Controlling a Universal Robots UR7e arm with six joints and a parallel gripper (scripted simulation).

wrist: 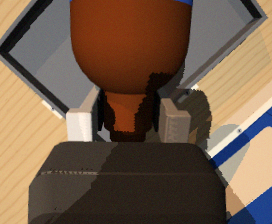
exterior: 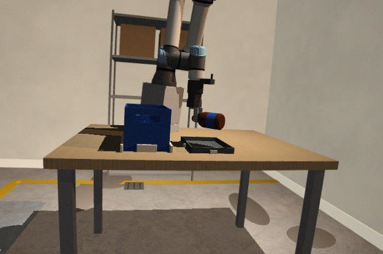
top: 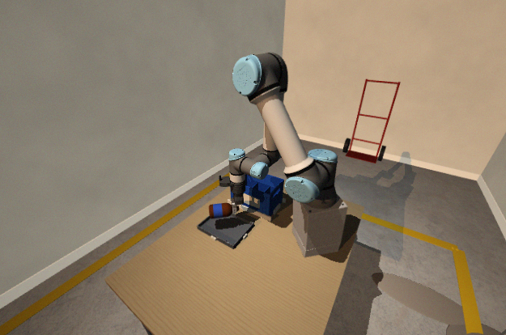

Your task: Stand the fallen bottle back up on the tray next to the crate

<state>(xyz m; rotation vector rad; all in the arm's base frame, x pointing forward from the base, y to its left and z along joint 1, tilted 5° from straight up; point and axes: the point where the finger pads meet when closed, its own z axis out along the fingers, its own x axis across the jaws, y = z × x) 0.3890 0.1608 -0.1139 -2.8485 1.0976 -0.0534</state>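
Now: the brown bottle 30 mm ahead of my hand, 40 mm to the left of it and 10 mm below it. The rest, counted from my hand: tray (30 mm ahead, 40 mm to the left, 120 mm below); then blue crate (20 mm ahead, 240 mm to the right, 50 mm below).
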